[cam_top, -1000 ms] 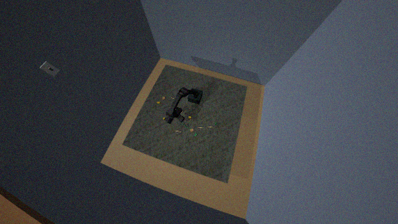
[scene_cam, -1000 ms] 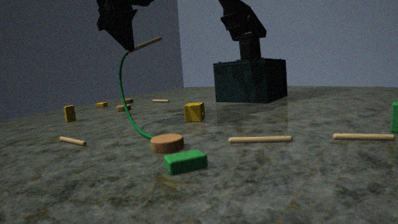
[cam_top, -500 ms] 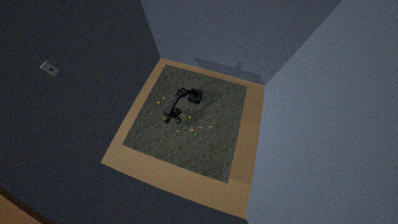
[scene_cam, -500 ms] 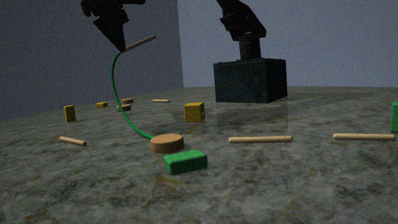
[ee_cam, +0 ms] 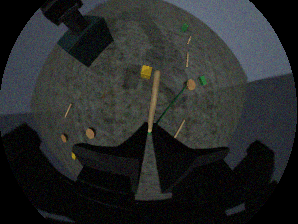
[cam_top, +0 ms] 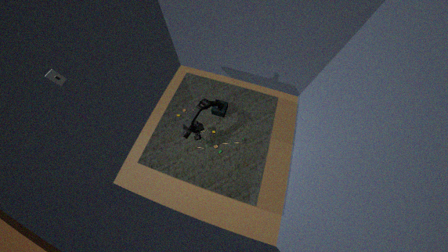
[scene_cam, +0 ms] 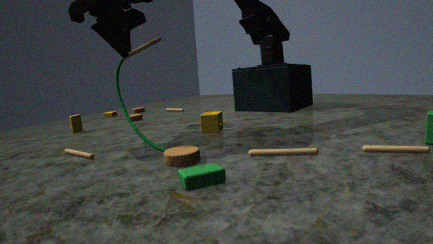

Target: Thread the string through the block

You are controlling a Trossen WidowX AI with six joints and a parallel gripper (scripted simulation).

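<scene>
Right now the yellow block is 120 mm to the left of my gripper tip, 120 mm below it and 70 mm behind it. From my gripper tip the other things lie so: green block (230 mm to the left, 130 mm below, 130 mm ahead); then thin wooden stick (10 mm to the left, 10 mm behind, 10 mm above); then round wooden button (170 mm to the left, 130 mm below, 80 mm ahead).
</scene>
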